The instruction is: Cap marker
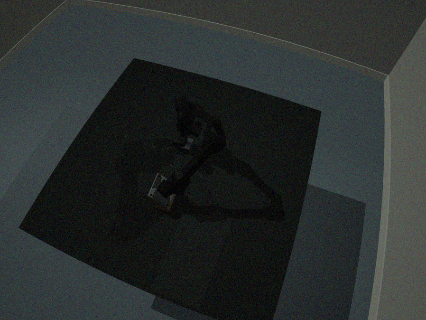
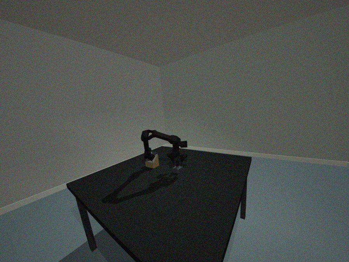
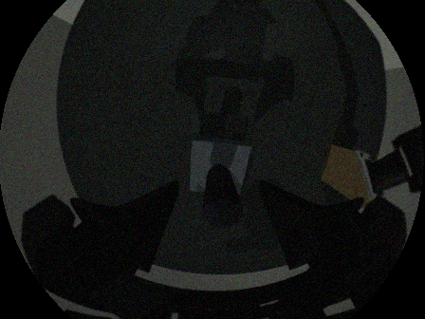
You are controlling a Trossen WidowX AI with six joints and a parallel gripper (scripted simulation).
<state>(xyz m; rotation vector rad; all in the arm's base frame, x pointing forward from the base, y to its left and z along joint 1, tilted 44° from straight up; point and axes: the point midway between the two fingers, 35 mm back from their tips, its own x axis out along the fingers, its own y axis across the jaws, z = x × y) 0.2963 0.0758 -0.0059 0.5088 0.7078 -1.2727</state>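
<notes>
Now: the dark marker cap 1 cm above my gripper tip.
</notes>
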